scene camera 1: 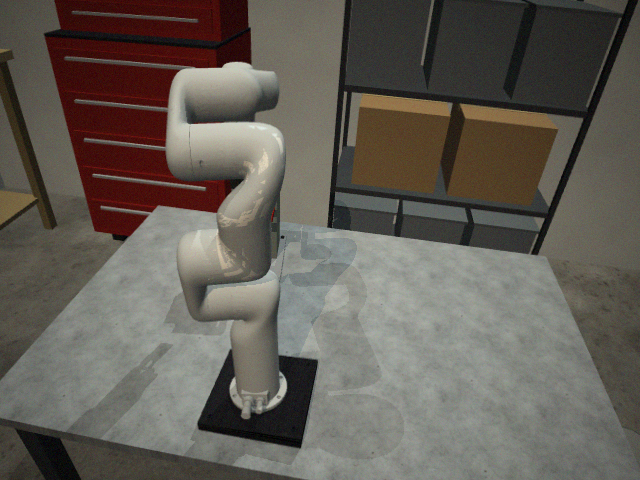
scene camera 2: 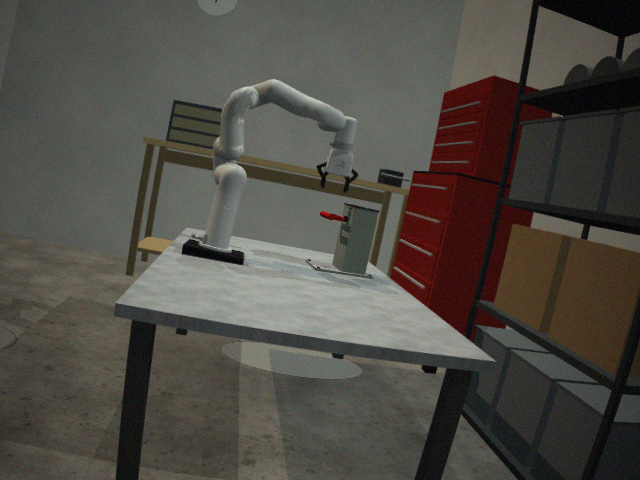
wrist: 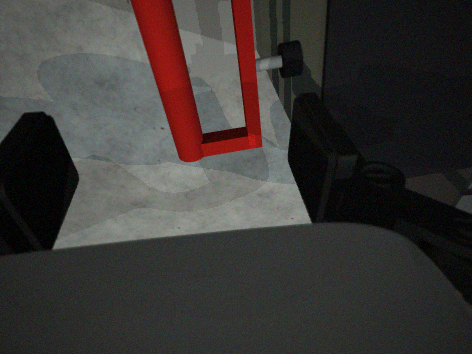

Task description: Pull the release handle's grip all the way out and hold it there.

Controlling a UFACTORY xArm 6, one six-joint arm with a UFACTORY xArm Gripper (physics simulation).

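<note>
The release handle is a red frame with a round grip bar [scene camera 2: 331, 215] [wrist: 170, 75]. It sticks out from the side of a tall grey-green housing [scene camera 2: 356, 242] standing on a thin base plate. In the wrist view a pale rod joins the frame to a black collar [wrist: 291, 58] at the housing. My gripper [scene camera 2: 334, 188] [wrist: 181, 136] is open and empty, fingers down, above the handle. In the wrist view the handle's near end shows between the two fingers, below their level. In scene view 1 the arm hides the gripper and most of the handle.
The arm's black base plate [scene camera 1: 258, 426] [scene camera 2: 212, 252] sits on the grey table [scene camera 1: 465, 335] [scene camera 2: 284, 304]. Beyond the table stand a red tool cabinet [scene camera 1: 232, 93] [scene camera 2: 467, 248] and a shelf rack [scene camera 1: 341, 77] [scene camera 2: 508, 160] with boxes. A wooden bench [scene camera 2: 297, 178] is behind the arm.
</note>
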